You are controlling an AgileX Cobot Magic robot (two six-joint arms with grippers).
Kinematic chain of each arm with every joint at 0, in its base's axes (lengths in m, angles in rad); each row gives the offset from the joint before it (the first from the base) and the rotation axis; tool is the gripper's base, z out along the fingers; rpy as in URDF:
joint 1: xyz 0 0 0.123 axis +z
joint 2: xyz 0 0 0 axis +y
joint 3: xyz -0.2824 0 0.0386 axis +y
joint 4: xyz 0.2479 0 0.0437 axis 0.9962 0 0.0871
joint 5: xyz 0 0 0 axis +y
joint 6: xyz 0.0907 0 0.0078 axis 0.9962 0 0.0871
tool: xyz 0 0 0 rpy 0 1.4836 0
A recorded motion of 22 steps. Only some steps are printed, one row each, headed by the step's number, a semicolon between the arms.
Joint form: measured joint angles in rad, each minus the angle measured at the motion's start. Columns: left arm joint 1, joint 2, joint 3, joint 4, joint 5, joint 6; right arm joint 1, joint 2, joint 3, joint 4, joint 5, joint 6.
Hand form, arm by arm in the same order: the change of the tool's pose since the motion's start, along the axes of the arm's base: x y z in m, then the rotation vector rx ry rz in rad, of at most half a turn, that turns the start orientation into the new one. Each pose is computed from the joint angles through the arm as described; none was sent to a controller.
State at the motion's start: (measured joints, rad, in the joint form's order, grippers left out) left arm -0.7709 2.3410 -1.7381 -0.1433 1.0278 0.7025; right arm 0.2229 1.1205 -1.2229 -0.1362 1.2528 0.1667
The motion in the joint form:
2: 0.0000 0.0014 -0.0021 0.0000 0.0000 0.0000; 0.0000 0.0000 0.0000 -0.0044 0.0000 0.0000
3: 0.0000 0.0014 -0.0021 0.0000 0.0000 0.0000; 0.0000 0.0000 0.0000 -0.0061 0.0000 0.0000
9: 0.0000 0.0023 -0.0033 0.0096 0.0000 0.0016; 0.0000 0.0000 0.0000 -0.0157 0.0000 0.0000
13: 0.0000 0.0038 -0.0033 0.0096 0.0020 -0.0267; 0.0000 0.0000 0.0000 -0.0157 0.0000 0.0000
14: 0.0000 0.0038 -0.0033 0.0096 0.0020 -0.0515; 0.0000 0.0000 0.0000 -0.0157 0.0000 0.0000
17: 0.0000 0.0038 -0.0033 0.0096 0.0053 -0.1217; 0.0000 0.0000 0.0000 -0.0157 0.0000 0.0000
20: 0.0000 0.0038 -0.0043 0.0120 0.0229 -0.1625; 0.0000 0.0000 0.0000 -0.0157 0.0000 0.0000
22: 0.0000 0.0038 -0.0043 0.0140 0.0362 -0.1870; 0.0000 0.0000 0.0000 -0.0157 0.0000 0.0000
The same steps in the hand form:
2: 0.0003 -0.0003 -0.0002 -0.0005 -0.0005 0.0000; 0.0001 -0.0004 0.0001 -0.0042 -0.0010 -0.0008
3: 0.0003 -0.0003 -0.0002 -0.0005 -0.0005 0.0000; 0.0001 -0.0005 0.0001 -0.0058 -0.0013 -0.0011
9: 0.0009 0.0002 -0.0004 0.0052 -0.0067 -0.0063; 0.0003 -0.0013 0.0002 -0.0150 -0.0034 -0.0030
13: 0.0007 0.0003 -0.0011 0.0092 -0.0011 0.0215; 0.0003 -0.0013 0.0002 -0.0150 -0.0034 -0.0030
14: 0.0007 0.0003 -0.0011 0.0108 0.0015 0.0461; 0.0003 -0.0013 0.0002 -0.0150 -0.0034 -0.0030
17: 0.0005 0.0005 -0.0011 0.0173 0.0113 0.1154; 0.0003 -0.0013 0.0002 -0.0150 -0.0034 -0.0030
20: -0.0004 0.0015 -0.0009 0.0328 0.0257 0.1527; 0.0003 -0.0013 0.0002 -0.0150 -0.0034 -0.0030
22: -0.0013 0.0024 -0.0009 0.0451 0.0360 0.1745; 0.0003 -0.0013 0.0002 -0.0150 -0.0034 -0.0030

